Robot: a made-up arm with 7 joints.
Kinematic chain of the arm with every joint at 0, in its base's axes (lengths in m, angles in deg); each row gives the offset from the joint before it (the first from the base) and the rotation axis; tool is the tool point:
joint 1: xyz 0 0 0.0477 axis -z
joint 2: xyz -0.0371 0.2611 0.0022 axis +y
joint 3: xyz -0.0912 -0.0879 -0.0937 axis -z
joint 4: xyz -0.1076 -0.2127 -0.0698 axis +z
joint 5: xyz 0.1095 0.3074 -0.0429 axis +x
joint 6: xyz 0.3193 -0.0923 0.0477 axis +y
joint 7: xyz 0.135 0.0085 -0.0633 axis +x
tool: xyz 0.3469 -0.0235 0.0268
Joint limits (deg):
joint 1: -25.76..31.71
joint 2: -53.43..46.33
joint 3: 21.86..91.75
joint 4: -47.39..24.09
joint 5: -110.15..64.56
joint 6: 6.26..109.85
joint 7: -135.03..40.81
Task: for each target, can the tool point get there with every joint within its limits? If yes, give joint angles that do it. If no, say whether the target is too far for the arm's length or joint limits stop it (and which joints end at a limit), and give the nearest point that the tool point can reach.
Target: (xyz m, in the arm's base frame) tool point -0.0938 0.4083 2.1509
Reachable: no: too far | nearest point -0.4968 0.2186 0.6410 | short by 1.574 m
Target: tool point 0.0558 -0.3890 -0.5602
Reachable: yes | joints -8.43 7.70 57.53 -16.04 9.03 59.69 -22.40
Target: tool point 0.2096 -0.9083 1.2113
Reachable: no: joint limits stop it (at a limit: joint 1, joint 2, joint 3, joint 5, joint 6) | nearest point 0.1502 -0.5078 0.4871 | short by 0.830 m
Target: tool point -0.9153 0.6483 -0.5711
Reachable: no: joint limits stop it (at a limit: joint 1, joint 3, joint 4, joint 7) | nearest point -0.7340 0.3709 -0.3990 | short by 0.373 m
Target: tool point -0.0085 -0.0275 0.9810
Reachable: no: joint limits stop it (at a limit: joint 1, joint 2, joint 3, joint 5, joint 7) | nearest point 0.2515 -0.1777 0.4924 | short by 0.573 m
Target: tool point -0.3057 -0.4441 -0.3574
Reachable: yes | joints -8.31 37.05 34.71 -25.38 -32.90 73.63 -63.78
